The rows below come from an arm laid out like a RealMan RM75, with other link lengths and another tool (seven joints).
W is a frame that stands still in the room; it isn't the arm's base.
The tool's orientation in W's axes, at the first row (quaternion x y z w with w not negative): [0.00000, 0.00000, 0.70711, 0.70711]
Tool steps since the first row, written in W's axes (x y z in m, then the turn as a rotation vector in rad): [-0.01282, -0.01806, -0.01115, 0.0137, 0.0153, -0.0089]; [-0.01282, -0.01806, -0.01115, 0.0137, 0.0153, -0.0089]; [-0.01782, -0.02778, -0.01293, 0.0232, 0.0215, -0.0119]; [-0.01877, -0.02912, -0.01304, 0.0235, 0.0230, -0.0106]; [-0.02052, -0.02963, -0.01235, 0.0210, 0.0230, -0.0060]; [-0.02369, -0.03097, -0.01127, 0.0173, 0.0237, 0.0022]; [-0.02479, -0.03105, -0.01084, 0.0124, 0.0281, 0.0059]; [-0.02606, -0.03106, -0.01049, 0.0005, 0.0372, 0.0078]
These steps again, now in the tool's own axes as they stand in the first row. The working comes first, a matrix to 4 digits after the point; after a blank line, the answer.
The tool's axes in the first row as the columns of a matrix, in W's axes (used below as rounded here):
[0.0000, -1.0000, 0.0000]
[1.0000, 0.0000, 0.0000]
[0.0000, 0.0000, 1.0000]

[-0.01806, 0.01282, -0.01115, 0.0153, -0.0137, -0.0089]; [-0.01806, 0.01282, -0.01115, 0.0153, -0.0137, -0.0089]; [-0.02778, 0.01782, -0.01293, 0.0215, -0.0232, -0.0119]; [-0.02912, 0.01877, -0.01304, 0.0230, -0.0235, -0.0106]; [-0.02963, 0.02052, -0.01235, 0.0230, -0.0210, -0.0060]; [-0.03097, 0.02369, -0.01127, 0.0237, -0.0173, 0.0022]; [-0.03105, 0.02479, -0.01084, 0.0281, -0.0124, 0.0059]; [-0.03106, 0.02606, -0.01049, 0.0372, -0.0005, 0.0078]
